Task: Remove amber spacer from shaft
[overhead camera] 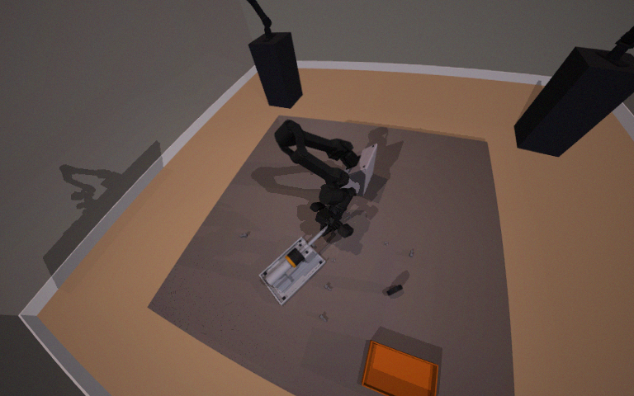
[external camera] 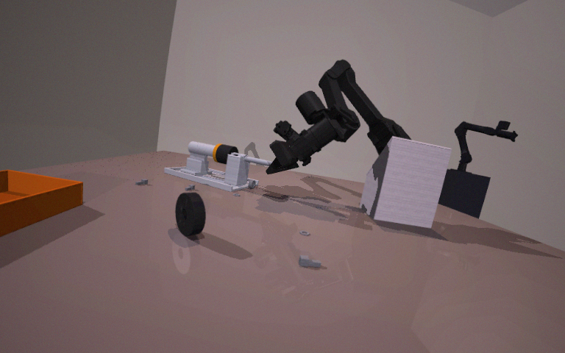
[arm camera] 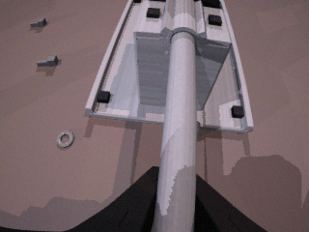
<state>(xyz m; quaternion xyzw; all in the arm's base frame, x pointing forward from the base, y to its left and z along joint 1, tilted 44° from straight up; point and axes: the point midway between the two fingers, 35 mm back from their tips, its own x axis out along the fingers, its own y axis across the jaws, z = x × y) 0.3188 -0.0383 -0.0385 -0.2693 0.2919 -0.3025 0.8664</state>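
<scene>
Now: gripper tip 6 cm short of the thin grey shaft, 2 cm to the left of it and 2 cm below it. From my gripper tip the other things lie so: orange tray 31 cm ahead, 39 cm to the left, 5 cm below; then amber spacer 15 cm ahead, 6 cm to the right, 2 cm above.
</scene>
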